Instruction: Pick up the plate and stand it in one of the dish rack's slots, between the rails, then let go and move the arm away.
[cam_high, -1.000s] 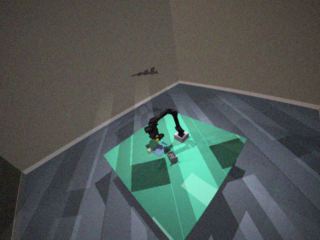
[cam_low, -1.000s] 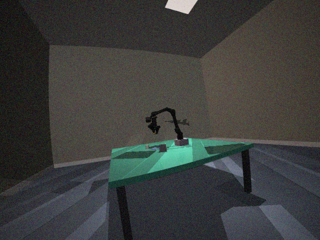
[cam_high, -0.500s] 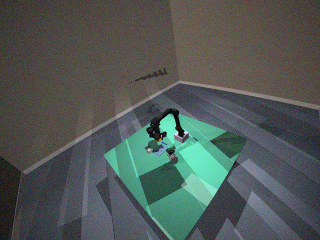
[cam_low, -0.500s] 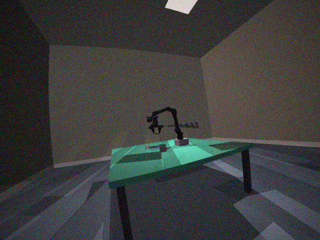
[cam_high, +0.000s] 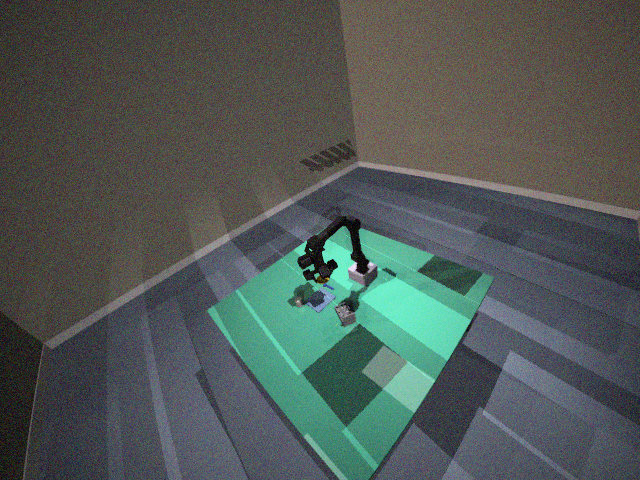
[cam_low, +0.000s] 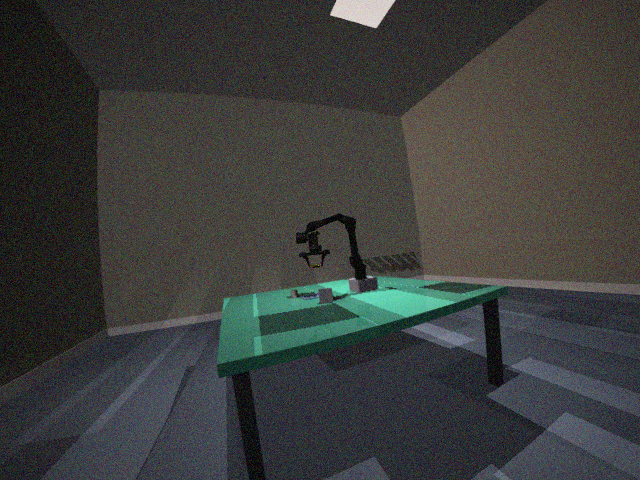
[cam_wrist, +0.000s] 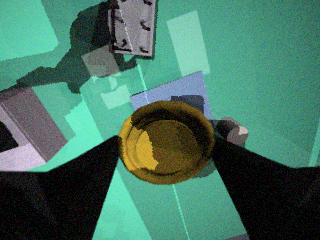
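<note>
Right now the dish rack is 16 cm below my gripper tip and 15 cm to the left of it. Also, from my gripper tip: blue spoon (18 cm below, 10 cm to the right, 8 cm behind); then light blue mat (18 cm below, 5 cm to the right, 2 cm ahead); then yellow-brown plate (1 cm above).
</note>
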